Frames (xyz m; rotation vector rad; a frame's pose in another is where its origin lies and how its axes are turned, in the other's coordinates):
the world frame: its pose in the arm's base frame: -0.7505 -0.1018 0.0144 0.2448 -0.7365 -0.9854
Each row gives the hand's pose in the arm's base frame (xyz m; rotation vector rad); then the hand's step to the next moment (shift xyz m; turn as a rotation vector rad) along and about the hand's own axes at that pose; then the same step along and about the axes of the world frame.
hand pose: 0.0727 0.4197 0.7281 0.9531 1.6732 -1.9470
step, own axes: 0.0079 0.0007 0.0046 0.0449 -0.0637 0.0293
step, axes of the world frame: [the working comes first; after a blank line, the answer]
step, axes of the arm's base frame: -0.0060 -0.0036 -0.0059 -0.0815 -0.0097 0.0138

-0.0017 -0.0090 -0.0008 -0.0133 -0.0528 0.0630
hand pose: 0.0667 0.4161 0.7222 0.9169 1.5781 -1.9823
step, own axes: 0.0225 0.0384 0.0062 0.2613 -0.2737 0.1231
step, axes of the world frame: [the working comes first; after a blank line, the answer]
step, axes of the arm's base frame: 0.0100 -0.0142 -0.0414 -0.3963 -0.0348 0.0091

-0.0036 -0.0219 -0.0391 -0.1009 -0.2791 0.2651
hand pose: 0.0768 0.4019 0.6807 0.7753 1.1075 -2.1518
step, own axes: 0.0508 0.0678 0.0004 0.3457 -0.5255 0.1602
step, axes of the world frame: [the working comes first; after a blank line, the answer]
step, axes of the arm's base frame: 0.0155 -0.0448 -0.0702 -0.6415 0.0345 0.0927

0.0104 -0.0495 -0.0679 -0.2030 -0.3628 0.4985
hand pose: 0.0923 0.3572 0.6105 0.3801 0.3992 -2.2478
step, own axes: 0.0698 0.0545 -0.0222 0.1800 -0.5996 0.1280
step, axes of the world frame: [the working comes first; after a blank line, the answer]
step, axes of the arm's base frame: 0.0006 -0.0718 -0.0563 -0.5888 0.2044 0.1408

0.0340 -0.0674 -0.0514 -0.3037 -0.2101 0.5214
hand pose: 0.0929 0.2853 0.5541 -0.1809 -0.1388 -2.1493
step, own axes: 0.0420 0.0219 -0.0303 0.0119 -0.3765 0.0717
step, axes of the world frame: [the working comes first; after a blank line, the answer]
step, axes of the arm's base frame: -0.0070 -0.0515 -0.0214 -0.3152 0.2096 0.0614

0.0305 -0.0437 -0.0180 -0.2516 -0.0645 0.2821
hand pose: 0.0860 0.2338 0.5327 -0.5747 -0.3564 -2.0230
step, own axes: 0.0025 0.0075 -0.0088 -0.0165 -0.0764 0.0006
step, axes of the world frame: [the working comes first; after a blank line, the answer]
step, axes of the arm's base frame: 0.0033 -0.0097 -0.0060 -0.0595 0.0498 -0.0094

0.0064 -0.0061 -0.0079 -0.0655 -0.0171 0.0391
